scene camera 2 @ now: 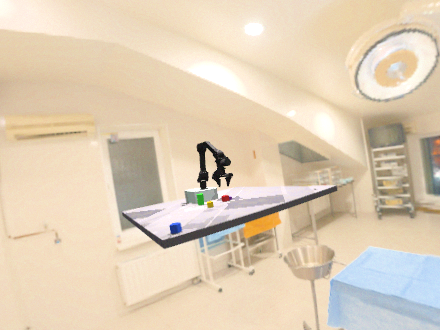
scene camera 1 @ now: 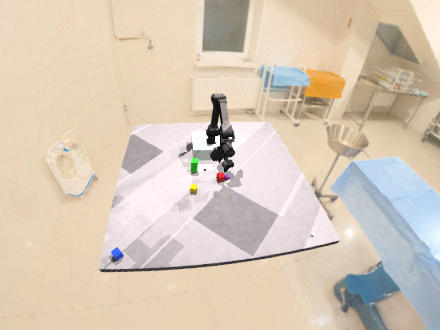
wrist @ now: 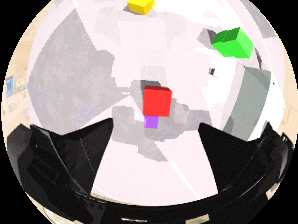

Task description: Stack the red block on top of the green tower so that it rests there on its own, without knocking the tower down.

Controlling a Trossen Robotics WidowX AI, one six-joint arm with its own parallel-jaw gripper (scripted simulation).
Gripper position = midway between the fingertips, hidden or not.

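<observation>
Looking through the wrist camera, I find my gripper [wrist: 158, 125], which is open and holds nothing. A red block [wrist: 156, 99] is visible to me there too.
</observation>
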